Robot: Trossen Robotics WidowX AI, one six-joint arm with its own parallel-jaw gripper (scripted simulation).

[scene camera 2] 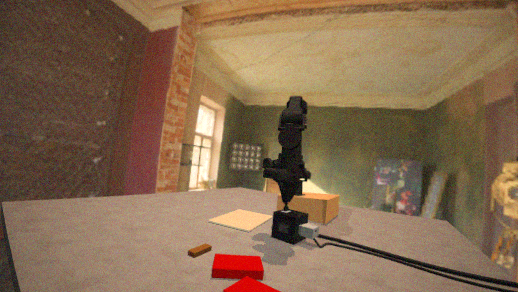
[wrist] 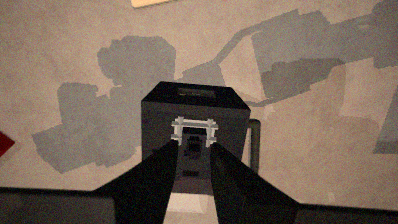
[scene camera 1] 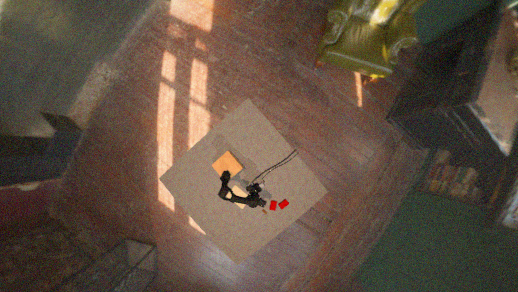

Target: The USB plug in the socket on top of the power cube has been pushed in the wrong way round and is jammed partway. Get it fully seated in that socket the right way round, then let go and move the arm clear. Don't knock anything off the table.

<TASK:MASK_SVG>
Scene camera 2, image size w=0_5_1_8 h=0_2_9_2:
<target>gripper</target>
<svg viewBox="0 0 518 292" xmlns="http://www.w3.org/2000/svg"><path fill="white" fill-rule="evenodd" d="M299 151L282 150L282 153L279 153L278 159L271 160L271 158L265 158L263 160L262 167L265 169L263 177L276 181L284 203L287 200L291 202L295 193L304 183L300 178L310 180L310 172L299 169L300 159L303 159Z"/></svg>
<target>beige flat sheet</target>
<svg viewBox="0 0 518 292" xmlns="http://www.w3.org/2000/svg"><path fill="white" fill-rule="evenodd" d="M208 222L250 232L272 219L273 216L238 209L226 215L212 218Z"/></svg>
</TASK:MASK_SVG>
